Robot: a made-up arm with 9 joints.
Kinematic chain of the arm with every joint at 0, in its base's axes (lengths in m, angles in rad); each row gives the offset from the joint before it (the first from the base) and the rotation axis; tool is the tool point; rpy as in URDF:
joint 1: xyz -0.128 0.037 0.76 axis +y
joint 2: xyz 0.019 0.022 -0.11 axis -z
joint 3: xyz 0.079 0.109 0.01 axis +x
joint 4: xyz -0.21 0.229 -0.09 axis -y
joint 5: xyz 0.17 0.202 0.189 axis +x
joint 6: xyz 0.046 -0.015 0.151 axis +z
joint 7: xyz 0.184 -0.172 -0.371 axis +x
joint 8: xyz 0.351 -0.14 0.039 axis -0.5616 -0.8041 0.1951
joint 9: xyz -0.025 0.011 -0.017 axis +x
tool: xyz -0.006 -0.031 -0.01 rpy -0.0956 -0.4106 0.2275
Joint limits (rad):
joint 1: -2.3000..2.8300
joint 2: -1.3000..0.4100
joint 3: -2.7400..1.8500
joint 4: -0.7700..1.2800
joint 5: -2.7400..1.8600
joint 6: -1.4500..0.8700
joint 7: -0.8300..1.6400
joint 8: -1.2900..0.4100
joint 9: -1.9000..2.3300
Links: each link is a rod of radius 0.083 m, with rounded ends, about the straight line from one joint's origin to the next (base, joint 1, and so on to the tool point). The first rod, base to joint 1, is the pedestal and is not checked.
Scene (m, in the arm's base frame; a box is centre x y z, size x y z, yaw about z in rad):
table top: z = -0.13
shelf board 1: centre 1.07 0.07 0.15 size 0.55 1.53 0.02 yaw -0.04
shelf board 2: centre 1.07 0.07 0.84 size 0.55 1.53 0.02 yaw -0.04
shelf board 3: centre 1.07 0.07 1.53 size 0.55 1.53 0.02 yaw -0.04
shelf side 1: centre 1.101 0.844 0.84 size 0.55 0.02 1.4 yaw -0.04
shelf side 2: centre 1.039 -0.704 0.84 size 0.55 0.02 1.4 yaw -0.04
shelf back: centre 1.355 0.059 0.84 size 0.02 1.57 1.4 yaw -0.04
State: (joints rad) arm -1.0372 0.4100 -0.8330 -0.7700 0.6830 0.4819 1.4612 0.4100 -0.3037
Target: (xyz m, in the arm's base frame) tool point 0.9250 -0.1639 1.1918
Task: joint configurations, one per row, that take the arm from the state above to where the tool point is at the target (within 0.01 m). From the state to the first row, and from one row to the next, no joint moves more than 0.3 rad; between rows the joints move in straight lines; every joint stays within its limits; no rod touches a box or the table.
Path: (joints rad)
1: -0.9368 0.2955 -0.7349 -0.6499 0.5459 0.2480 1.4106 0.3876 -0.3208
2: -0.8364 0.1810 -0.6367 -0.5298 0.4089 0.0142 1.3600 0.3652 -0.3380
3: -0.7360 0.0665 -0.5386 -0.4097 0.2718 -0.2197 1.3094 0.3428 -0.3551
4: -0.6356 -0.0481 -0.4405 -0.2896 0.1348 -0.4535 1.2588 0.3204 -0.3722
5: -0.9173 0.0152 -0.6144 -0.2839 0.2107 -0.3044 1.2635 0.3295 -0.3623
6: -1.1990 0.0785 -0.7882 -0.2782 0.2866 -0.1554 1.2682 0.3386 -0.3523
7: -1.4807 0.1418 -0.9621 -0.2725 0.3625 -0.0063 1.2730 0.3476 -0.3423
8: -1.5139 0.2312 -1.0082 -0.4134 0.5230 0.1979 1.3212 0.3684 -0.3263
9: -1.5471 0.3206 -1.0543 -0.5542 0.6835 0.4020 1.3695 0.3892 -0.3103
10: -1.5803 0.4100 -1.1004 -0.6950 0.8440 0.6062 1.4178 0.4100 -0.2942

